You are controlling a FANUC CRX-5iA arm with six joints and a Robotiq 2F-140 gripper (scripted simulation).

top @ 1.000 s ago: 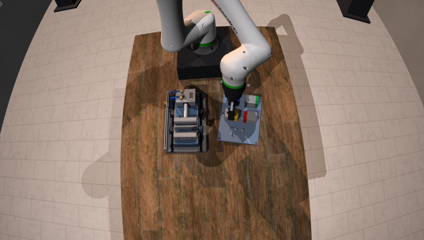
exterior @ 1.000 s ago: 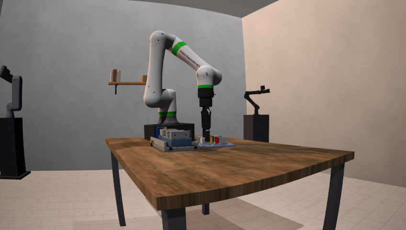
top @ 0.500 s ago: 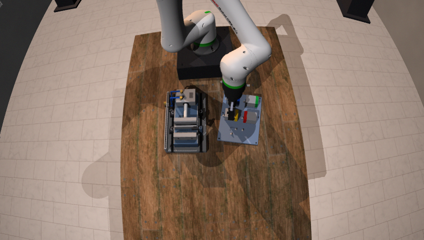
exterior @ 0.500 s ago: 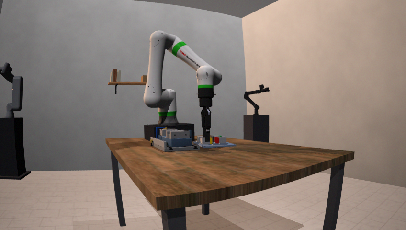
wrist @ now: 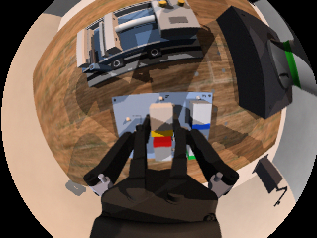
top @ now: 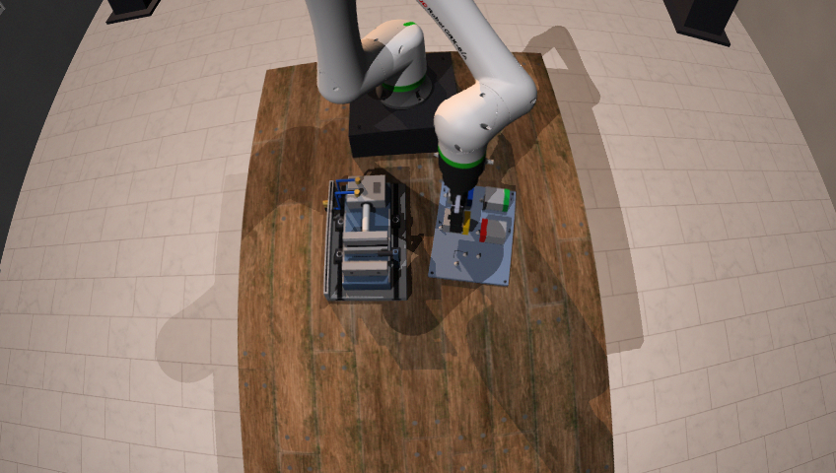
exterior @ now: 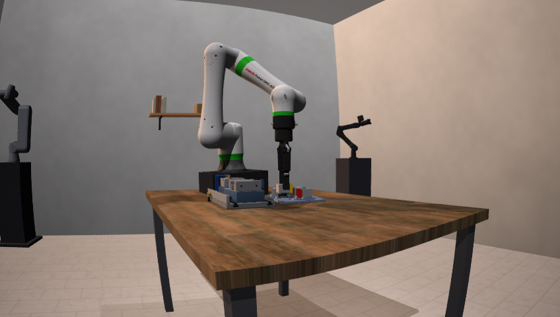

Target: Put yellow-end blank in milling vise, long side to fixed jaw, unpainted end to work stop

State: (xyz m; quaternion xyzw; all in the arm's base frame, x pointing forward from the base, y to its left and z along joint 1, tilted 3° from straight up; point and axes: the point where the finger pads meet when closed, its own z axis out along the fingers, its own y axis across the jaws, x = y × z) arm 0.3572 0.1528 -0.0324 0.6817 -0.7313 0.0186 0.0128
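Now: the blue-grey plate 80 mm below my hand and 50 mm to the left of it. Round my hand: red-ended blank: 90 mm to the left, 60 mm below, 10 mm ahead; blue-ended blank: 90 mm behind, 60 mm below, 10 mm to the left; yellow-ended blank: 30 mm below.
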